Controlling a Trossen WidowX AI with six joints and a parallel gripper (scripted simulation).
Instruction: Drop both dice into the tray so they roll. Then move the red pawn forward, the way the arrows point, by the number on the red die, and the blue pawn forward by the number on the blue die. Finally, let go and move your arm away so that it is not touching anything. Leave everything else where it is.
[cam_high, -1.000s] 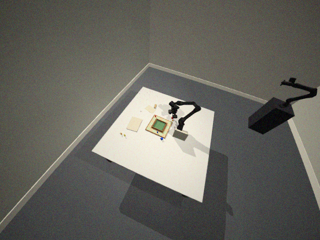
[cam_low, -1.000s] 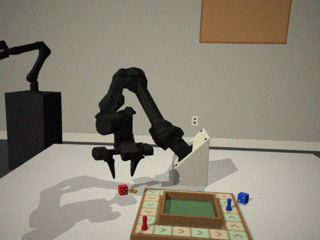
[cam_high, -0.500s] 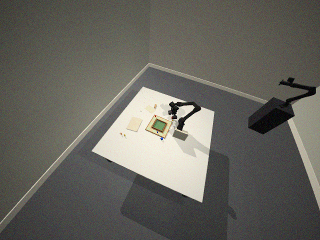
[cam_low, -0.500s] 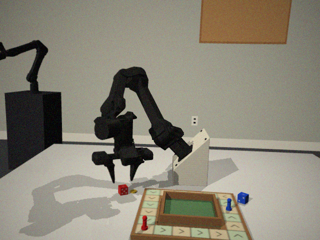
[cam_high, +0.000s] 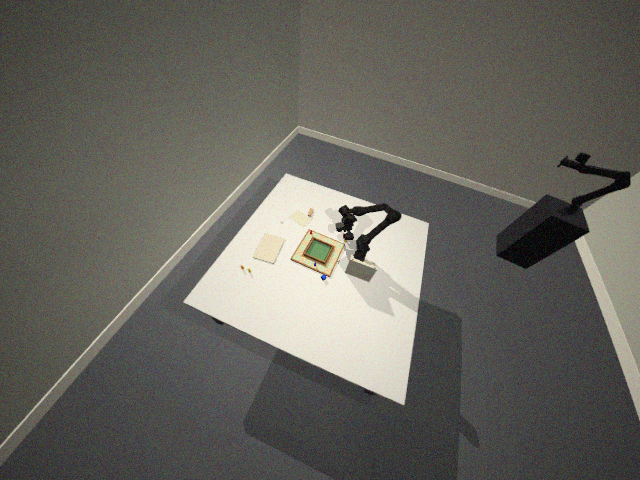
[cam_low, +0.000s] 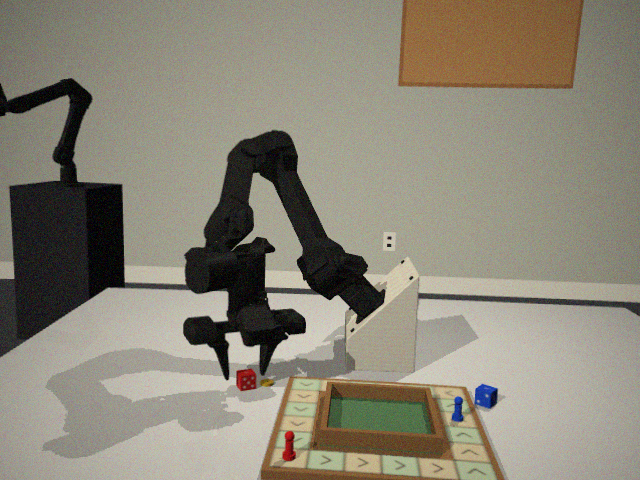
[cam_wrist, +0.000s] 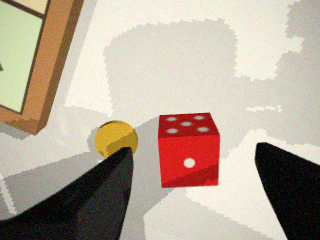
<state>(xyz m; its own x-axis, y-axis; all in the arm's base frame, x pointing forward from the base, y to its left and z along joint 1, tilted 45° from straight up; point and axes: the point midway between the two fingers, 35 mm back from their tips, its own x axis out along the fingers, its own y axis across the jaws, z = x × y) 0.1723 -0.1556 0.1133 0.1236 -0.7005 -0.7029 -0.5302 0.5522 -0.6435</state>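
The yellow token is 20 mm behind my gripper tip, 30 mm to the left of it and 20 mm below it. The rest, counted from my gripper tip: red pawn: 220 mm ahead, 120 mm to the left, 10 mm above; then blue pawn: 70 mm ahead, 330 mm to the left, 10 mm above; then green tray: 100 mm ahead, 220 mm to the left, 10 mm below.
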